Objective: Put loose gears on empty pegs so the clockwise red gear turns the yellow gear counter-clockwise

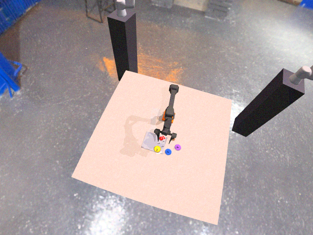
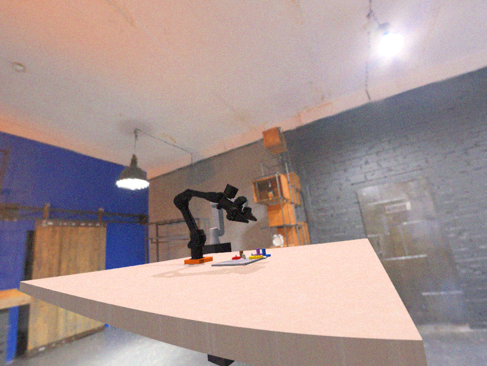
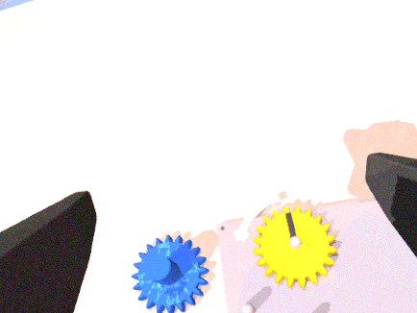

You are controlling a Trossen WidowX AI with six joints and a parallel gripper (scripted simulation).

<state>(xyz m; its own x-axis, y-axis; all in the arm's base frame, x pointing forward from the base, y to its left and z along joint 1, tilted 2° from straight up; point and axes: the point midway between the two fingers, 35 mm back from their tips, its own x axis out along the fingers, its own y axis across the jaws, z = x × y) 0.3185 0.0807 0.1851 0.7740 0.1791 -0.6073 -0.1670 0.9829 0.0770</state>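
Now: gripper tip 14 cm past the brown gear, 6 cm to the right of it and 16 cm above it. The rest, counted from my gripper tip: blue gear (7 cm to the left, 16 cm below); yellow gear (2 cm ahead, 3 cm to the right, 16 cm below); red gear (9 cm behind, 5 cm to the right, 16 cm below).
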